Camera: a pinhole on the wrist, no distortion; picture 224 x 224 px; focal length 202.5 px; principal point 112.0 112.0 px. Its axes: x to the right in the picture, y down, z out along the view. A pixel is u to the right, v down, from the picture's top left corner.
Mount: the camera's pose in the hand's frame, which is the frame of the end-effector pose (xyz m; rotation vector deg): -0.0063 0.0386 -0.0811 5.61 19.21 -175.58
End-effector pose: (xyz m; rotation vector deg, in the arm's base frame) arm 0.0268 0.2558 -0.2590 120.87 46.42 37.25
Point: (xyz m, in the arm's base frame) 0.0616 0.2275 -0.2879
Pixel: 95.3 121.7
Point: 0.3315 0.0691 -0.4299
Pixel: 77.2 59.9
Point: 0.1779 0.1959 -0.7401
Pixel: 113.9 196.4
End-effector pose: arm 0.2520 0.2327 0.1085 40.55 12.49 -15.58
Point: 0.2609 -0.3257 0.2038
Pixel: 77.7 203.9
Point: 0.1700 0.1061 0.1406
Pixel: 163.0 200.6
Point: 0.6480 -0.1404 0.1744
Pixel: outside the picture
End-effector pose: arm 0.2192 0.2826 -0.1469 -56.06 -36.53 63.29
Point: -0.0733 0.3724 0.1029
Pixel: 109.6 119.5
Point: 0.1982 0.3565 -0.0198
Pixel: 42.4 208.2
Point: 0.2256 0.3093 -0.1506
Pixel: 23.9 154.9
